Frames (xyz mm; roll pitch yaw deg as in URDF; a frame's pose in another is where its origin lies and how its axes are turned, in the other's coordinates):
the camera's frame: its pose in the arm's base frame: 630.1 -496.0 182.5 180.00 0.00 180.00
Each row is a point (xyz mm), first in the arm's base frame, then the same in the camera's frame.
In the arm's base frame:
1: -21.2 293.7 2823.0
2: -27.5 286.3 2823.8
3: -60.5 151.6 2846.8
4: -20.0 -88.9 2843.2
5: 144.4 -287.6 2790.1
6: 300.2 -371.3 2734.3
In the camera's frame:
1: 651.3 789.7 -2640.5
2: 657.6 782.3 -2641.3
3: 690.6 647.6 -2664.3
4: 650.1 407.1 -2660.7
5: 485.7 208.4 -2607.6
6: 329.9 124.7 -2551.8

